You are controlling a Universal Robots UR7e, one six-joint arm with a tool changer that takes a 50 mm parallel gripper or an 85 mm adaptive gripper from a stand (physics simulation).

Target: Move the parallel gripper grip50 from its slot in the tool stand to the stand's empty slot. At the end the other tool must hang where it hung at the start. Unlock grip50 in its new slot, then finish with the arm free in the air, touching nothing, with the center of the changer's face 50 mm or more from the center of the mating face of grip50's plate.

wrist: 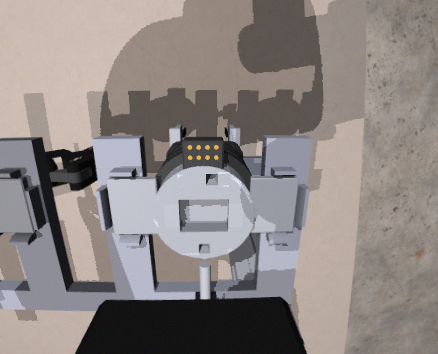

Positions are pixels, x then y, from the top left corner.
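Labels:
Tool stand (264,265), 21 cm from the lens.

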